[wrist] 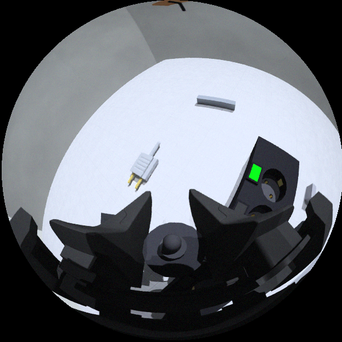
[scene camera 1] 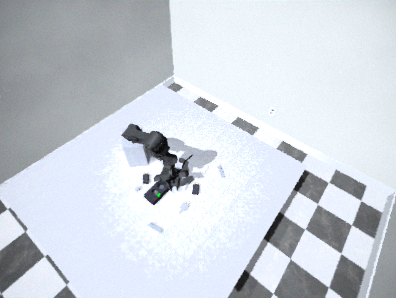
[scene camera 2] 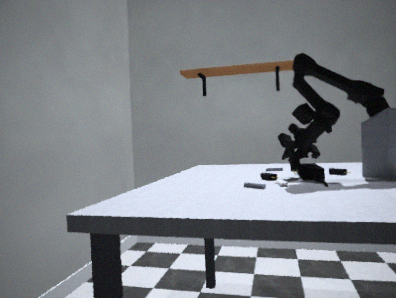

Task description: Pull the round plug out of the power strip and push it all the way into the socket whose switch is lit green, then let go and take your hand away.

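Places are measured from the arm's base along level axes (x back, y right, z up), in centimetres.
Pixels of known places: gripper, fingertip midpoint: (scene camera 1: 174, 191) (scene camera 2: 285, 160); arm's base, link origin: (scene camera 1: 133, 135) (scene camera 2: 382, 115).
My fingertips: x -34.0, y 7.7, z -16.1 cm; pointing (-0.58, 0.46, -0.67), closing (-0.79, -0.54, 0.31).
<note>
Ahead of a thing's pixels: the offset from my fingertips to its top centre. "spot": to the spot under its first point.
My gripper (scene camera 1: 174, 185) (scene camera 2: 295, 167) (wrist: 169, 194) is shut on the round plug (wrist: 172, 245), a dark disc with a knob between the fingers. In the second scene view, a yellow speck shows below the fingertips, low by the power strip (scene camera 1: 151, 197) (scene camera 2: 312, 173) (wrist: 282, 154). In the wrist view, the visible end of the strip is to the right of the plug. The green-lit switch @[spot: dx +5.8, dy +6.0, dz -2.2 cm] (scene camera 1: 159, 195) (wrist: 255, 172) is beside a round socket (wrist: 273, 186), which is empty. A second socket is partly hidden by the right finger. Whether the plug's pins touch anything is hidden.
A white plug (scene camera 1: 185, 206) (scene camera 2: 281, 183) (wrist: 144, 167) lies loose near the strip. Two dark blocks @[dx -7.0, dy -10.6, dz -4.2 cm] (scene camera 1: 196, 189) @[dx +21.3, dy +0.7, dz -4.2 cm] (scene camera 1: 146, 178) lie on either side of it. Grey bars @[dx -2.9, dy +20.2, dz -5.0 cm] (scene camera 1: 156, 227) @[dx -13.3, dy -29.2, dz -5.0 cm] (scene camera 1: 221, 171) (wrist: 216, 102) lie farther out. A wooden shelf (scene camera 2: 240, 70) hangs on the wall.
</note>
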